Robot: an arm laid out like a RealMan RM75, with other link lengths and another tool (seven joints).
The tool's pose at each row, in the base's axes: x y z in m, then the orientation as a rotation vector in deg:
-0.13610, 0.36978, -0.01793, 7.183, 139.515, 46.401
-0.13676, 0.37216, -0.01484, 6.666, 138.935, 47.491
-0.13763, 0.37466, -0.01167, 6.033, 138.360, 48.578
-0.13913, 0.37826, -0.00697, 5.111, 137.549, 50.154
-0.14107, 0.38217, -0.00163, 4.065, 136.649, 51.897
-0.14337, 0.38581, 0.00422, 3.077, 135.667, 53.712
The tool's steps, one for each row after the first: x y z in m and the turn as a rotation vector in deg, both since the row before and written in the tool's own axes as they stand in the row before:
-0.00034, 0.00377, -0.00114, -0.990, -0.136, -0.157
-0.00018, 0.00395, -0.00118, -1.013, -0.100, -0.234
-0.00015, 0.00583, -0.00182, -1.465, -0.106, -0.332
-0.00006, 0.00656, -0.00212, -1.630, -0.091, -0.378
-0.00013, 0.00678, -0.00260, -1.690, -0.133, -0.327

